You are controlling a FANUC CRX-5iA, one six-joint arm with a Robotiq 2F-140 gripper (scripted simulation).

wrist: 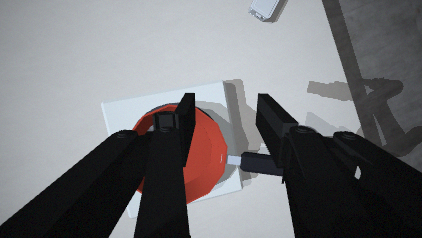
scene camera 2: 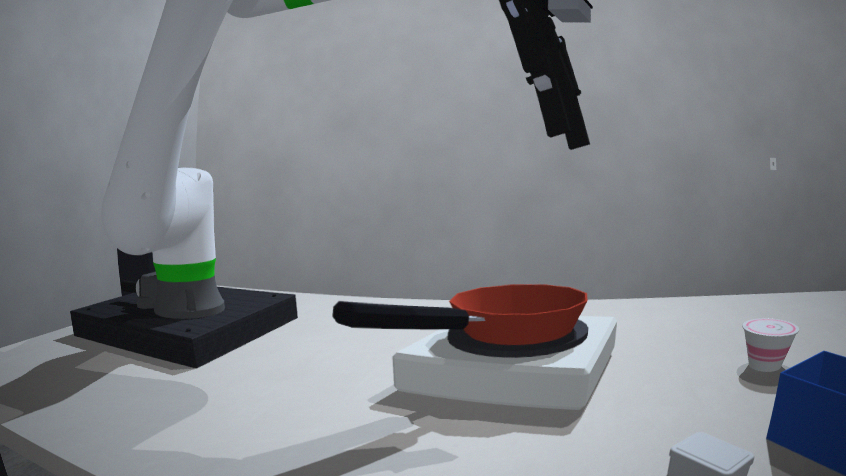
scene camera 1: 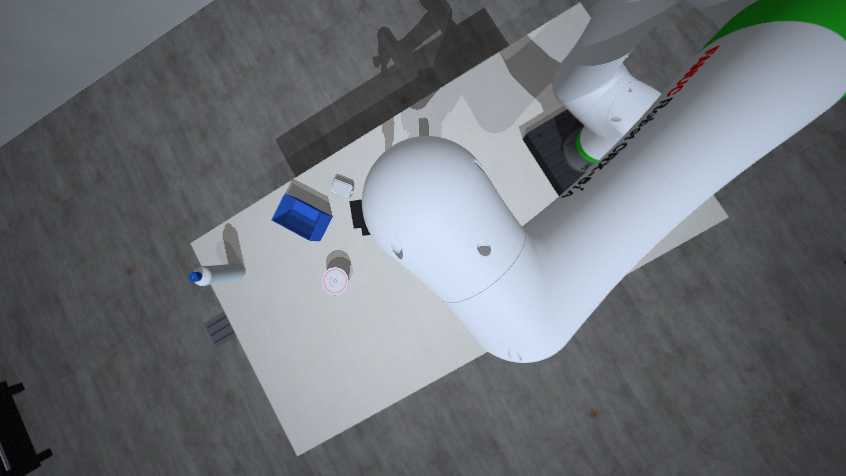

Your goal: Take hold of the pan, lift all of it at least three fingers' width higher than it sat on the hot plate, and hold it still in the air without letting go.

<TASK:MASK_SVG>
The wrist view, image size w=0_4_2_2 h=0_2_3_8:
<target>my gripper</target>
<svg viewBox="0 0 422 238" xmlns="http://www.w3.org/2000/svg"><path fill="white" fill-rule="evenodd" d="M258 93L255 125L276 167L284 169L281 184L284 184L285 181L295 238L422 238L422 173L353 132L338 131L334 132L333 138L323 137L314 128L299 125L268 93ZM357 166L360 168L361 171L359 180L355 177ZM195 93L185 93L174 112L161 111L153 114L153 126L148 129L145 135L138 135L138 132L134 130L120 130L110 135L1 224L0 238L109 238L141 184L143 177L145 179L133 238L191 238L183 167L186 167L196 125Z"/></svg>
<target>red pan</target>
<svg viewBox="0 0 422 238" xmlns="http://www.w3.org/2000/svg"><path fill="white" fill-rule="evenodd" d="M145 177L143 177L141 184L136 190L141 194ZM195 108L196 125L186 167L183 167L187 204L210 193L224 174L225 163L240 165L242 171L283 176L284 169L277 169L271 155L244 152L241 156L227 155L228 147L218 123ZM177 105L167 105L143 115L132 130L137 131L138 135L145 135L148 129L153 126L153 114L161 111L174 112Z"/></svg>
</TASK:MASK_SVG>
